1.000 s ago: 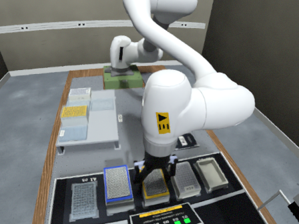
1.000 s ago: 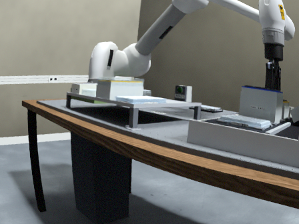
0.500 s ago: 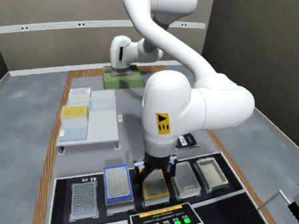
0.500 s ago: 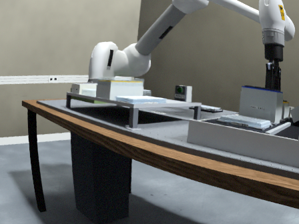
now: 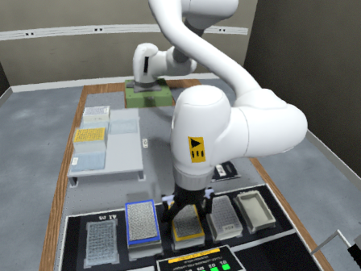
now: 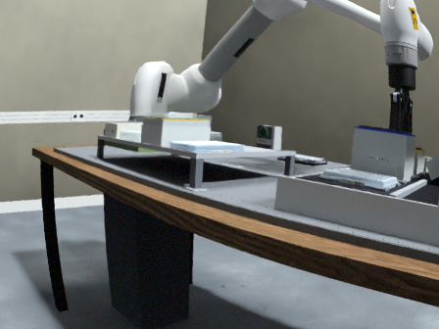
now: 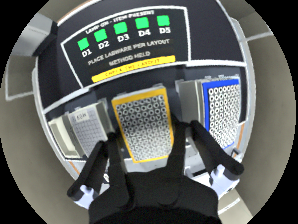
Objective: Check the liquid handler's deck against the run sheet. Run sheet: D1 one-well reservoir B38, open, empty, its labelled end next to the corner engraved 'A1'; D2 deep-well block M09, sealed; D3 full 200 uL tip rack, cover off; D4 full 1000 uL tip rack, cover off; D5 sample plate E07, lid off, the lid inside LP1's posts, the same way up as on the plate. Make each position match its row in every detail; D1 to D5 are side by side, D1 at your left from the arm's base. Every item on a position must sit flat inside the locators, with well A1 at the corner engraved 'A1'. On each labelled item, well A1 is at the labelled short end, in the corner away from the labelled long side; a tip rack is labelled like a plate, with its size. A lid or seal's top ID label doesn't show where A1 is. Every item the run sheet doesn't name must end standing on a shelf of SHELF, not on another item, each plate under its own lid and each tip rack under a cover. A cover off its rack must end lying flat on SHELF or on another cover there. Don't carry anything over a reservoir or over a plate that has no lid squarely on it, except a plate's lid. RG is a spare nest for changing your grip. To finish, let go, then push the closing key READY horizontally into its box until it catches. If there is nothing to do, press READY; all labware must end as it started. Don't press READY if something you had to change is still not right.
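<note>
Now: the yellow-rimmed tip rack 1 cm behind my hand, 1 cm to the right of it and 1 cm above it. Also, from my hand: cream reservoir 1 cm ahead, 25 cm to the left, 3 cm below; blue-rimmed tip rack 1 cm behind, 13 cm to the right, 3 cm above; deep-well block 1 cm ahead, 12 cm to the left, 2 cm below.
</note>
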